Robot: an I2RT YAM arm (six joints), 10 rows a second.
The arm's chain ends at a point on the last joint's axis. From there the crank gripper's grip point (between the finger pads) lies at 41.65 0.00 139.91 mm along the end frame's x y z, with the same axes.
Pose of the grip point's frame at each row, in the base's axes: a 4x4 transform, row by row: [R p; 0 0 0 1], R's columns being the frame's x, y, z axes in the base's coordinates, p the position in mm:
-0.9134 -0.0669 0.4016 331.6; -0.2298 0.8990 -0.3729 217.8; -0.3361 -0.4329 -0.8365 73.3; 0 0 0 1
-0.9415 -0.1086 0.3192 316.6; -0.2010 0.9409 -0.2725 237.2; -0.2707 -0.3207 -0.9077 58.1; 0 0 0 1
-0.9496 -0.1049 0.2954 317.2; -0.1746 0.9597 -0.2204 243.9; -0.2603 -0.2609 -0.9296 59.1; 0 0 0 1
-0.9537 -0.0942 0.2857 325.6; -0.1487 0.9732 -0.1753 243.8; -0.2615 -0.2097 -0.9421 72.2; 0 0 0 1
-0.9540 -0.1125 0.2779 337.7; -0.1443 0.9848 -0.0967 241.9; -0.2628 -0.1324 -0.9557 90.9; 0 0 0 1
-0.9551 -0.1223 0.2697 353.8; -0.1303 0.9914 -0.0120 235.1; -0.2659 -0.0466 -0.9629 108.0; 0 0 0 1
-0.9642 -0.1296 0.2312 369.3; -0.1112 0.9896 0.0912 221.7; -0.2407 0.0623 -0.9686 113.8; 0 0 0 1
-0.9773 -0.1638 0.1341 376.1; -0.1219 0.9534 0.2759 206.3; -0.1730 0.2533 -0.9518 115.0; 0 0 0 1
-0.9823 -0.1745 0.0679 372.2; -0.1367 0.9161 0.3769 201.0; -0.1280 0.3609 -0.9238 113.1; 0 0 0 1
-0.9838 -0.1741 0.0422 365.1; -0.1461 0.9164 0.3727 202.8; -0.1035 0.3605 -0.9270 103.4; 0 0 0 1
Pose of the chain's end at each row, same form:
-0.9134 -0.0669 0.4016 313.5; -0.2298 0.8990 -0.3729 279.5; -0.3361 -0.4329 -0.8365 204.3; 0 0 0 1
-0.9415 -0.1086 0.3192 311.2; -0.2010 0.9409 -0.2725 283.7; -0.2707 -0.3207 -0.9077 196.4; 0 0 0 1
-0.9496 -0.1049 0.2954 315.4; -0.1746 0.9597 -0.2204 282.0; -0.2603 -0.2609 -0.9296 200.0; 0 0 0 1
-0.9537 -0.0942 0.2857 325.3; -0.1487 0.9732 -0.1753 274.5; -0.2615 -0.2097 -0.9421 214.9; 0 0 0 1
-0.9540 -0.1125 0.2779 338.6; -0.1443 0.9848 -0.0967 261.4; -0.2628 -0.1324 -0.9557 235.6; 0 0 0 1
-0.9551 -0.1223 0.2697 355.8; -0.1303 0.9914 -0.0120 242.2; -0.2659 -0.0466 -0.9629 253.8; 0 0 0 1
-0.9642 -0.1296 0.2312 377.1; -0.1112 0.9896 0.0912 213.6; -0.2407 0.0623 -0.9686 259.3; 0 0 0 1
-0.9773 -0.1638 0.1341 398.0; -0.1219 0.9534 0.2759 172.8; -0.1730 0.2533 -0.9518 255.4; 0 0 0 1
-0.9823 -0.1745 0.0679 403.6; -0.1367 0.9161 0.3769 154.0; -0.1280 0.3609 -0.9238 247.7; 0 0 0 1
-0.9838 -0.1741 0.0422 400.2; -0.1461 0.9164 0.3727 156.7; -0.1035 0.3605 -0.9270 237.4; 0 0 0 1

